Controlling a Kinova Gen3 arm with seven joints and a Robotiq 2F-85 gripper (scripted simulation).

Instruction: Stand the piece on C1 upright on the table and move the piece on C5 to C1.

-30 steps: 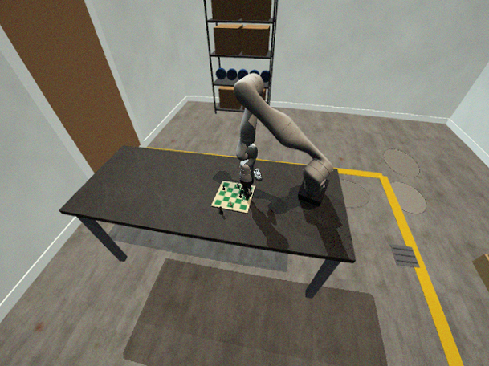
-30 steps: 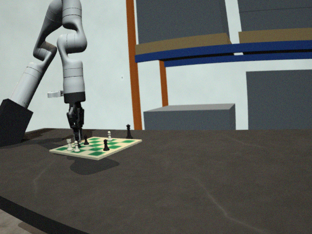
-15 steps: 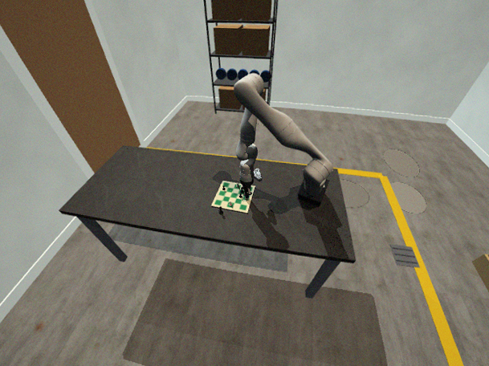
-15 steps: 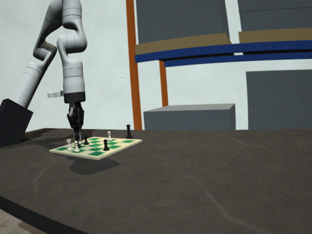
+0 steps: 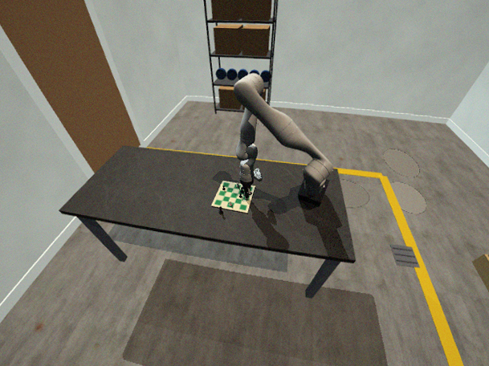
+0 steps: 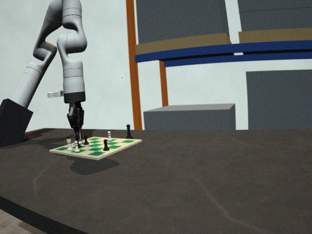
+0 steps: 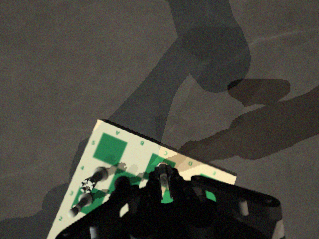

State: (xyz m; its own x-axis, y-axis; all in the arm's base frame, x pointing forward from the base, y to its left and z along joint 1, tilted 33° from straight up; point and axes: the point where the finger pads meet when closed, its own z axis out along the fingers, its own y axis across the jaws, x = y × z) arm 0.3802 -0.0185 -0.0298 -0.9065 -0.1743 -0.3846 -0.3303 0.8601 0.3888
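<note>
Now: the green-and-cream chessboard 80 mm ahead of my hand, 40 mm below it and 20 mm to the right of it. From my hand the other things lie so: white rook (90 mm to the right, 30 mm ahead, 20 mm below); then white bishop (10 mm below); then tall black piece (140 mm ahead, 110 mm to the left, 10 mm below).
</note>
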